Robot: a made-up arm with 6 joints. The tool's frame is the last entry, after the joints. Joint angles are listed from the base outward.
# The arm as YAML. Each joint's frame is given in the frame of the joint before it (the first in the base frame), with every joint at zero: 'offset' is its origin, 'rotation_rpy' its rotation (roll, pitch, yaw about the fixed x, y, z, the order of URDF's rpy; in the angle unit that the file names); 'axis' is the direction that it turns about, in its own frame. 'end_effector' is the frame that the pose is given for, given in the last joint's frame.
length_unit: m
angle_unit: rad
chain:
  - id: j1
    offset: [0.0, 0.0, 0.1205]
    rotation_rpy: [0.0, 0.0, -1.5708]
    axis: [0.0, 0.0, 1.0]
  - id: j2
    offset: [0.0, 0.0, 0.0]
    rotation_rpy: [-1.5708, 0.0, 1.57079]
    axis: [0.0, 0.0, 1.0]
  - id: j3
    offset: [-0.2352, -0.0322, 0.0]
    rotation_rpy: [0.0, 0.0, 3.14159]
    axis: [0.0, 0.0, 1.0]
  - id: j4
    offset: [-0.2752, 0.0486, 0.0]
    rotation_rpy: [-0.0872, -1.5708, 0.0]
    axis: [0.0, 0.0, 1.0]
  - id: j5
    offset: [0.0, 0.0, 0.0]
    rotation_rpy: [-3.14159, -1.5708, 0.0]
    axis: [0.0, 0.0, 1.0]
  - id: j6
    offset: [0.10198, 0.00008, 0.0]
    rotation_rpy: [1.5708, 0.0, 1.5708]
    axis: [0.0, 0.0, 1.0]
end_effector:
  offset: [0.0, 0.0, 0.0]
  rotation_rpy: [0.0, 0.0, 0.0]
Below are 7 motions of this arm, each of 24 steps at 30 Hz.
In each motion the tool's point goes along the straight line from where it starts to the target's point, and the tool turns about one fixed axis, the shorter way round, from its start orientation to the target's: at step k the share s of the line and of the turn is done. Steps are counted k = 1, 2, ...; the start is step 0. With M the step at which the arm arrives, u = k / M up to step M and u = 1 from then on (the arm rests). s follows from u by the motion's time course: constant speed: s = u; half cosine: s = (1 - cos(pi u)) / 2; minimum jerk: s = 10 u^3 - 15 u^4 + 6 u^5.
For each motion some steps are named. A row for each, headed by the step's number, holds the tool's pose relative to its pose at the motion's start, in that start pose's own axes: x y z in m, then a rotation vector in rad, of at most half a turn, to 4 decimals.
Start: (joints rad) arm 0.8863 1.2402 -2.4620 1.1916 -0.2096 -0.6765
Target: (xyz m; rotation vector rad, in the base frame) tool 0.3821 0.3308 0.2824 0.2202 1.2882 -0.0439
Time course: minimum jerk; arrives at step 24
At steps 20, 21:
20: 0.4011 -0.3705 -0.3189 0.8615 0.6688 -1.1985
21: 0.4092 -0.3780 -0.3254 0.8789 0.6823 -1.2226

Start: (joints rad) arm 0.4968 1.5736 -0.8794 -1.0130 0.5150 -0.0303
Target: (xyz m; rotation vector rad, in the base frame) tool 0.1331 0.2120 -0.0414 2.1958 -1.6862 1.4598
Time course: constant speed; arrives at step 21
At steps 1, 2, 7, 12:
1: -0.0017 0.0129 -0.0001 0.0004 0.0216 -0.0324
2: -0.0034 0.0259 -0.0002 0.0008 0.0432 -0.0648
7: -0.0119 0.0906 -0.0008 0.0028 0.1511 -0.2269
12: -0.0204 0.1554 -0.0013 0.0048 0.2590 -0.3890

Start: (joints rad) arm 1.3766 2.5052 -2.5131 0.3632 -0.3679 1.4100
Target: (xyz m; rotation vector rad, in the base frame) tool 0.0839 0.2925 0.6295 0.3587 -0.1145 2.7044
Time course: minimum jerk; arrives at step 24
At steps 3, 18, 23, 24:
3: 0.0007 0.0062 -0.0018 -0.0191 -0.0023 -0.0021
18: 0.0379 0.3469 -0.1025 -1.0671 -0.1282 -0.1153
23: 0.0422 0.3867 -0.1142 -1.1895 -0.1429 -0.1285
24: 0.0423 0.3870 -0.1143 -1.1903 -0.1430 -0.1286

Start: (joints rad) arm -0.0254 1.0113 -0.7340 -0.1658 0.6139 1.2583
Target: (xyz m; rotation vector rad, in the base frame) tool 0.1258 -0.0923 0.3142 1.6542 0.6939 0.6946
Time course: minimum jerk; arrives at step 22
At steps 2, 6, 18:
2: -0.0005 -0.0005 -0.0009 -0.0032 -0.0041 0.0055
6: -0.0089 -0.0090 -0.0173 -0.0637 -0.0807 0.1090
18: -0.0659 -0.0670 -0.1281 -0.4717 -0.5980 0.8073

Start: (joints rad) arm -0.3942 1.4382 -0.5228 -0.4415 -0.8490 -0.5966
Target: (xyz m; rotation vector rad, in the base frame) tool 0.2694 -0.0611 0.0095 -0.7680 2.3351 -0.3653
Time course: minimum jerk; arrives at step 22
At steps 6, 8, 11, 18, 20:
6: 0.0104 0.0177 -0.0027 -0.0751 0.0756 0.0213
8: 0.0207 0.0353 -0.0053 -0.1496 0.1505 0.0423
11: 0.0404 0.0687 -0.0104 -0.2914 0.2931 0.0824
18: 0.0771 0.1312 -0.0198 -0.5567 0.5598 0.1575
20: 0.0802 0.1364 -0.0206 -0.5791 0.5823 0.1638

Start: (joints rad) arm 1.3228 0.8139 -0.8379 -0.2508 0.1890 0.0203
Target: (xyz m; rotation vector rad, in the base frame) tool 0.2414 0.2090 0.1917 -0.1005 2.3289 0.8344
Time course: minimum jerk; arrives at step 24
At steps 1, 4, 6, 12, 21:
1: 0.0001 -0.0001 0.0000 0.0004 0.0003 0.0007
4: 0.0072 -0.0048 0.0016 0.0208 0.0155 0.0382
6: 0.0210 -0.0139 0.0046 0.0608 0.0453 0.1115
12: 0.1013 -0.0670 0.0224 0.2936 0.2188 0.5384
21: 0.1994 -0.1318 0.0441 0.5779 0.4306 1.0596

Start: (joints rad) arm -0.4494 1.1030 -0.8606 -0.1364 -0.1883 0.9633
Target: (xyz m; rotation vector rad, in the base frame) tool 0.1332 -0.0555 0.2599 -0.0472 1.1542 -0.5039
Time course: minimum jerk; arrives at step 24
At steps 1, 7, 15, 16, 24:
1: 0.0000 0.0000 -0.0001 -0.0002 -0.0002 -0.0007
7: 0.0077 -0.0062 -0.0245 -0.0434 -0.0545 -0.1663
15: 0.0365 -0.0297 -0.1169 -0.2066 -0.2597 -0.7918
16: 0.0398 -0.0324 -0.1274 -0.2253 -0.2831 -0.8632
24: 0.0503 -0.0410 -0.1612 -0.2851 -0.3583 -1.0925

